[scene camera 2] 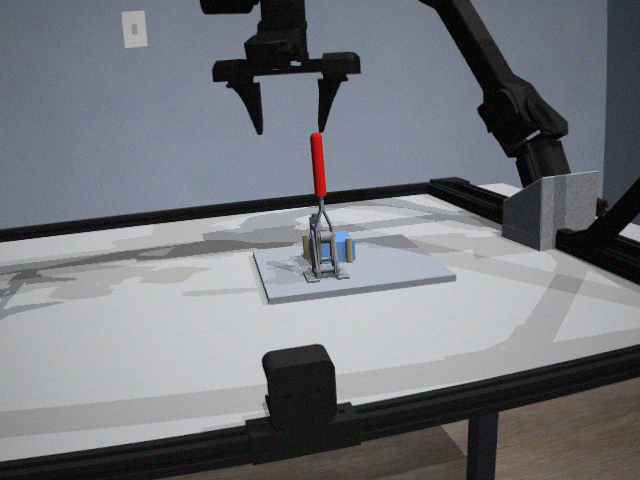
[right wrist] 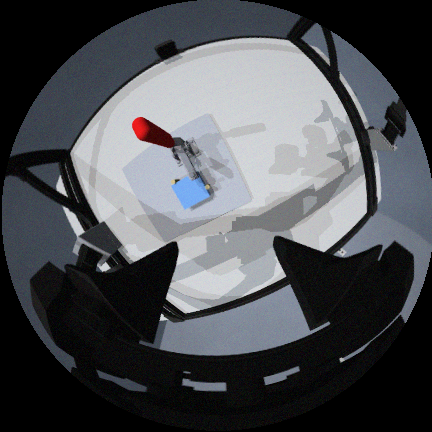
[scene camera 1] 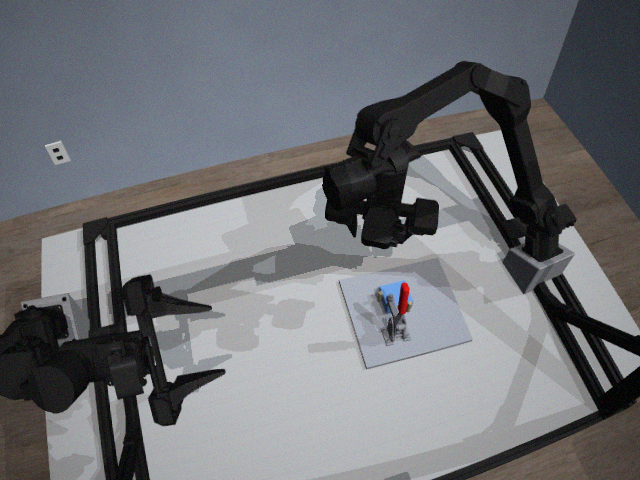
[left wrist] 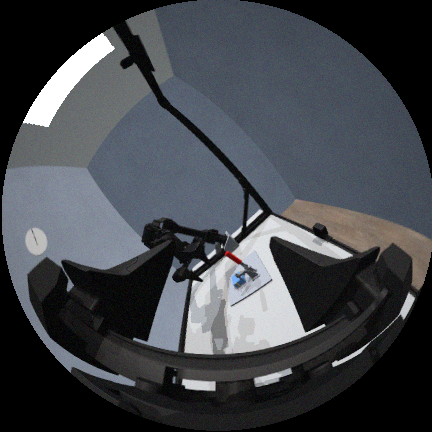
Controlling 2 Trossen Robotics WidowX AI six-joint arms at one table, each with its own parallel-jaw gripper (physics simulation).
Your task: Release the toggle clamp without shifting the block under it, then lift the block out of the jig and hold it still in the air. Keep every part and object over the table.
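Frame: origin at the left arm's base, x ahead, y left, z up, level; millimetres.
Seen in the pictures: left gripper, fingertip midpoint: (scene camera 1: 218, 340) (left wrist: 222, 243); right gripper, fingertip midpoint: (scene camera 2: 290, 133) (right wrist: 226, 244) (left wrist: 205, 272); left arm's base, origin of the base link: (scene camera 1: 49, 323); right arm's base, origin of the base link: (scene camera 2: 549, 185) (right wrist: 89, 253) (scene camera 1: 542, 250) (left wrist: 224, 239).
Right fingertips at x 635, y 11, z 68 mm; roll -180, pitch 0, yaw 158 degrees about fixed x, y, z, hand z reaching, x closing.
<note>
Pixels of each thing's top centre, then the offset from my right fingertips to it. Level surfaces: height alone.
- toggle clamp with an upright red handle, middle of its top: (right wrist: 144, 142) (scene camera 2: 313, 131) (scene camera 1: 402, 278) (left wrist: 222, 254) 17 mm ahead, 94 mm right, 9 mm up
- grey base plate, middle of its top: (scene camera 2: 345, 261) (scene camera 1: 405, 309) (right wrist: 180, 180) (left wrist: 243, 275) 51 mm ahead, 72 mm right, 161 mm down
- blue block, middle of its top: (scene camera 2: 329, 237) (right wrist: 189, 190) (scene camera 1: 396, 293) (left wrist: 236, 277) 37 mm ahead, 47 mm right, 134 mm down
- white table, its level: 169 mm down
A toggle clamp with an upright red handle (scene camera 1: 403, 299) (scene camera 2: 318, 165) (left wrist: 233, 257) (right wrist: 152, 132) stands on a grey base plate (scene camera 1: 434, 330) (scene camera 2: 403, 268) (left wrist: 262, 267) (right wrist: 145, 175). A blue block (scene camera 1: 393, 290) (scene camera 2: 343, 246) (left wrist: 238, 281) (right wrist: 191, 192) sits on the plate beside the clamp, between small tan posts (scene camera 2: 348, 250) (right wrist: 207, 187). The clamp's arm reaches to the block's edge. My right gripper (scene camera 2: 290, 132) (right wrist: 226, 244) is open and empty, high above and behind the clamp in scene camera 2. My left gripper (scene camera 1: 218, 339) is open and empty, far left of the plate.
A black frame (scene camera 1: 232, 196) (scene camera 2: 180, 206) runs around the white table (scene camera 1: 268, 403) (scene camera 2: 155, 351). A grey wedge-shaped mount (scene camera 1: 537, 268) (scene camera 2: 547, 211) stands under the right arm's base at the right. A black block-shaped fixture (scene camera 2: 299, 384) sits on the front rail in scene camera 2.
</note>
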